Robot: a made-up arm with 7 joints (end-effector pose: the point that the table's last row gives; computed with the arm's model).
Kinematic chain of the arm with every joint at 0, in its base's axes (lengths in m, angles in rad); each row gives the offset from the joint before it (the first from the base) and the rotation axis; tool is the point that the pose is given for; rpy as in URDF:
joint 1: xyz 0 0 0.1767 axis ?
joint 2: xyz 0 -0.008 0.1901 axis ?
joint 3: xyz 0 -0.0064 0.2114 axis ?
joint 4: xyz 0 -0.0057 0.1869 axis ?
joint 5: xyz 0 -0.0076 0.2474 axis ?
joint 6: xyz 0 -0.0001 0.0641 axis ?
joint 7: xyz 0 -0.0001 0.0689 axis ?
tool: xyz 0 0 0 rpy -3.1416 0 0
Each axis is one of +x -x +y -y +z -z.
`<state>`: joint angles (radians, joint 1 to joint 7).
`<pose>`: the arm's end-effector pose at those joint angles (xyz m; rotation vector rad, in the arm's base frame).
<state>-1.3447 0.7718 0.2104 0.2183 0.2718 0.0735 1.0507</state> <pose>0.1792 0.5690 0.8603 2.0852 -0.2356 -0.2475</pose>
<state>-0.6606 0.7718 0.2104 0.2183 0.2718 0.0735 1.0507</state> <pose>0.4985 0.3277 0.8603 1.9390 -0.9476 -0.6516</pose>
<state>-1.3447 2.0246 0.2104 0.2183 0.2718 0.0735 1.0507</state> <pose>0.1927 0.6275 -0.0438 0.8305 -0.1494 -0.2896</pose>
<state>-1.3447 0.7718 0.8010 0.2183 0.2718 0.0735 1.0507</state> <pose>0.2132 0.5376 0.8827 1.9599 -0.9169 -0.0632</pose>
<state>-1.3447 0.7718 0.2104 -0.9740 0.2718 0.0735 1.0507</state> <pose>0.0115 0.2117 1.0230 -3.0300 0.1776 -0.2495</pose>
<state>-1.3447 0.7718 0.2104 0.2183 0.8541 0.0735 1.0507</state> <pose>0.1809 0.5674 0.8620 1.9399 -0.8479 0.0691</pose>
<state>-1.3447 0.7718 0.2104 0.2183 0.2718 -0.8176 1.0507</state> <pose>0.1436 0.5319 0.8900 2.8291 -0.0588 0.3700</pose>
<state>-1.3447 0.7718 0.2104 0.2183 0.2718 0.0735 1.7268</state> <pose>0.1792 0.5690 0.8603 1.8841 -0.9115 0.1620</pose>
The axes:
joint 1: -z
joint 2: +y
joint 3: -z
joint 4: +y
joint 5: -z
joint 6: +y
joint 7: -z

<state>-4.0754 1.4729 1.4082 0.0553 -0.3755 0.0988 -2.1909</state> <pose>-0.4945 -0.5958 0.4492 -1.3434 0.8980 -0.2895</pose>
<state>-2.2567 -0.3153 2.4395 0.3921 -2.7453 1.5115 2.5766</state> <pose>0.2136 -0.1588 1.0337 2.5067 0.0746 0.9443</pose>
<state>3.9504 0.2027 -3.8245 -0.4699 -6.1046 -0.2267 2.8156</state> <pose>-0.2739 0.1267 1.0533 -0.0640 2.2985 -0.3406</pose>
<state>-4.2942 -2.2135 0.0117 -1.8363 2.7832 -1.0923 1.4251</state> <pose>0.0321 0.0771 -0.1281 0.1433 -0.3402 -0.7437</pose>
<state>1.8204 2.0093 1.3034 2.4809 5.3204 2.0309 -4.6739</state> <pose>-0.1662 -0.0698 0.2340 -0.0556 -1.0507 0.0479</pose>
